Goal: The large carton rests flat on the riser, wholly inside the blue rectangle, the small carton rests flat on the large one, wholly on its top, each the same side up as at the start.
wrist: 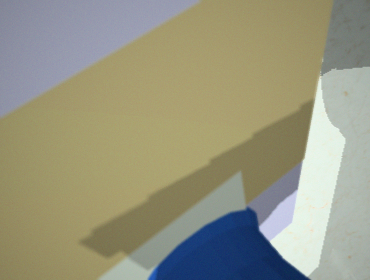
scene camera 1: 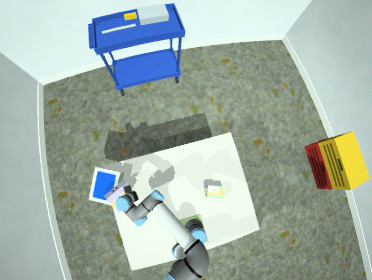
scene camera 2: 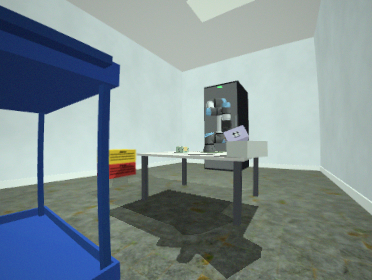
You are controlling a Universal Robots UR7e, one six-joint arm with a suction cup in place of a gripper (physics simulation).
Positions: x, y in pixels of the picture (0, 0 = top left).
My suction cup shows in the wrist view [234, 239]; in scene camera 1 it is hidden by my arm, in scene camera 2 it is hidden by a large lavender carton.
